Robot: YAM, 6 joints.
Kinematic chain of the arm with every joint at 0, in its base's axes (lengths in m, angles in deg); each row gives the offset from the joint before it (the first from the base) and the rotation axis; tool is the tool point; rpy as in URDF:
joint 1: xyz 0 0 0.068 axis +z
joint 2: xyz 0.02 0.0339 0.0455 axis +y
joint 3: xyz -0.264 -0.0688 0 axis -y
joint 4: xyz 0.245 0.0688 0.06 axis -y
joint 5: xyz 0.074 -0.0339 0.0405 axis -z
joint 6: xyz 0.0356 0 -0.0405 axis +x
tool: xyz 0 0 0 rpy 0 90 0
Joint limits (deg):
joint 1: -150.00..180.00
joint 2: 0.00..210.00
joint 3: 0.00..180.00
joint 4: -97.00..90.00
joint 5: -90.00..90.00
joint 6: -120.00..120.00
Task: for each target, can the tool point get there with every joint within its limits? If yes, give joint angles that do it. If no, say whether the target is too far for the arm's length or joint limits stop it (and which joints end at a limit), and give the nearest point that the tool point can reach.
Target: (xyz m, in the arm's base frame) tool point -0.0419 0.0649 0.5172
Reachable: yes | joints -56.63 17.04 69.86 7.12 -1.09 26.82
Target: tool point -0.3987 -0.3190 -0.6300
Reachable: no: too far | nearest point -0.3054 -0.2444 -0.3511 | short by 0.303 m
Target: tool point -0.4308 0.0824 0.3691
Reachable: yes | joints -7.15 15.77 160.36 -73.34 -52.16 -35.23
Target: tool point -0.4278 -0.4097 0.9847
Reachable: no: too far | nearest point -0.2626 -0.2515 0.6366 | short by 0.417 m
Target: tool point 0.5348 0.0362 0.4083
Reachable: yes | joints 7.05 155.09 165.03 51.45 56.60 -23.73
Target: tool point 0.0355 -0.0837 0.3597
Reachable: yes | joints -88.58 24.09 39.13 -3.70 -69.97 -40.22
